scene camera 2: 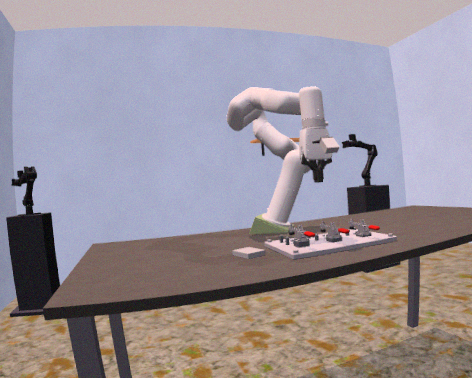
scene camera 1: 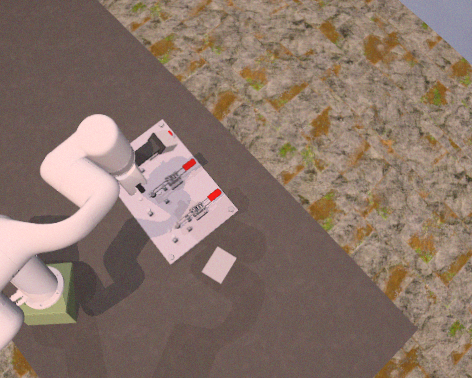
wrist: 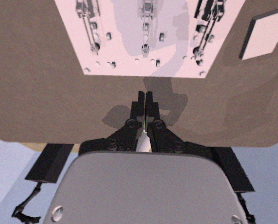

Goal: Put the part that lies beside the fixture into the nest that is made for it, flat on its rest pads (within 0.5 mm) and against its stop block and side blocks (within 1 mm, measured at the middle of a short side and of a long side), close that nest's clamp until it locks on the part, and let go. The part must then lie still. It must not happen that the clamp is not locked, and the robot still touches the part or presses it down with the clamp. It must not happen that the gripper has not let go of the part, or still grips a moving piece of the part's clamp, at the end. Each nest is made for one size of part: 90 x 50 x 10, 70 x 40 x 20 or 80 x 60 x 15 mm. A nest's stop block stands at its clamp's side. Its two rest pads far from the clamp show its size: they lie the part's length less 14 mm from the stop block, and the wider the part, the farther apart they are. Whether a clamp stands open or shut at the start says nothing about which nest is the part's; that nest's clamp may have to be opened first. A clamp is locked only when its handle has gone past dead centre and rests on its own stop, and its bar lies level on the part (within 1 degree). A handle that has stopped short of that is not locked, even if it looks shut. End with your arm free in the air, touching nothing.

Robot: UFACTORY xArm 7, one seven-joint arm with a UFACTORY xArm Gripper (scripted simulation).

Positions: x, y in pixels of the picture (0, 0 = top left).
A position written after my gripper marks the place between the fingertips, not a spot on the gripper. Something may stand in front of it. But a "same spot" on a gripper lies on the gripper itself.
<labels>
my gripper: scene camera 2; scene camera 1 136, 181; wrist
same spot on my gripper: (scene camera 2: 318, 177) = (wrist: 152, 99)
</labels>
